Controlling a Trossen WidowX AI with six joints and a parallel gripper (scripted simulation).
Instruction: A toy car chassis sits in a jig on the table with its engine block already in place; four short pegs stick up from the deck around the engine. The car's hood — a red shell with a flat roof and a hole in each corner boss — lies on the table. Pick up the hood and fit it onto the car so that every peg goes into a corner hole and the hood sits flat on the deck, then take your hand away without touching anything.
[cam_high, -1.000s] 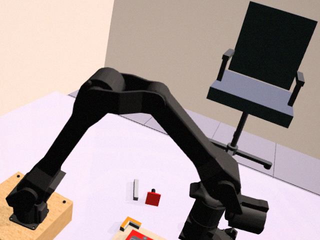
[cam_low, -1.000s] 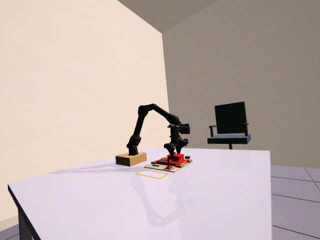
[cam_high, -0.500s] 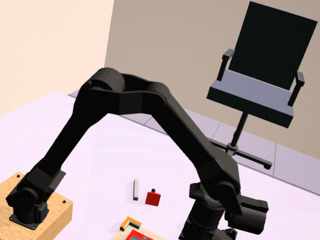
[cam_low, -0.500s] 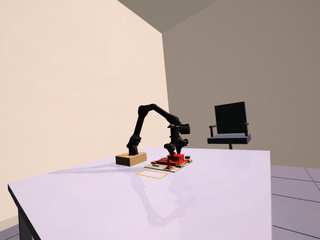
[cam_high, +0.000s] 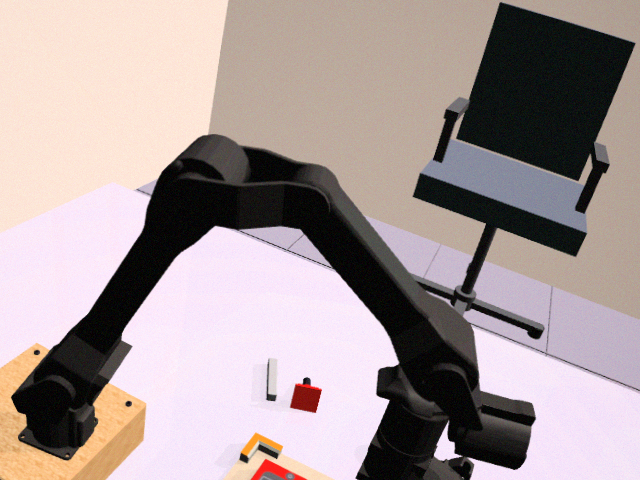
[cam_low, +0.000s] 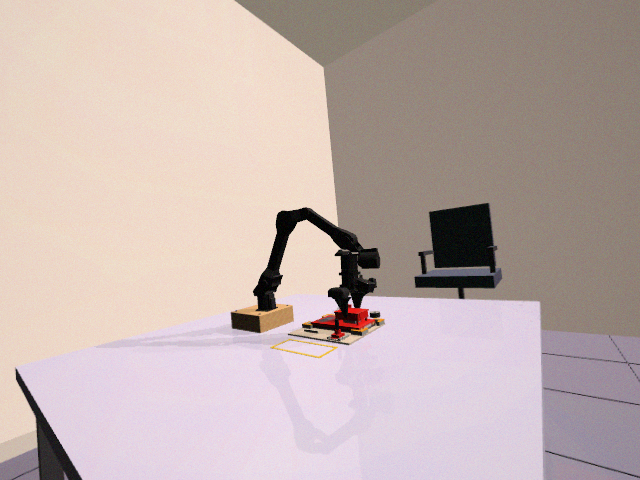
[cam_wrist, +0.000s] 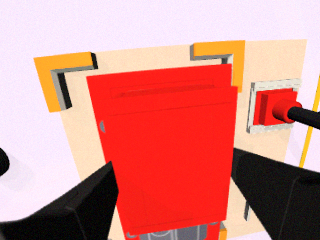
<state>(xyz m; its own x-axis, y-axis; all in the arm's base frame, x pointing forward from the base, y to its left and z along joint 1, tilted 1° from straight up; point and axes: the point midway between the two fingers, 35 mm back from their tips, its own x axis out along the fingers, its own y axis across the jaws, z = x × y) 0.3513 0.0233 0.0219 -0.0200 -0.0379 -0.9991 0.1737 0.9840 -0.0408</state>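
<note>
The beige jig plate lies 40 mm below my gripper tip and 40 mm behind it. From my gripper tip the other things lie so: red hood: 10 mm above; black wheel: 170 mm to the left, 40 mm below, 20 mm ahead; grey bar: 240 mm to the left, 170 mm behind, 40 mm below.
</note>
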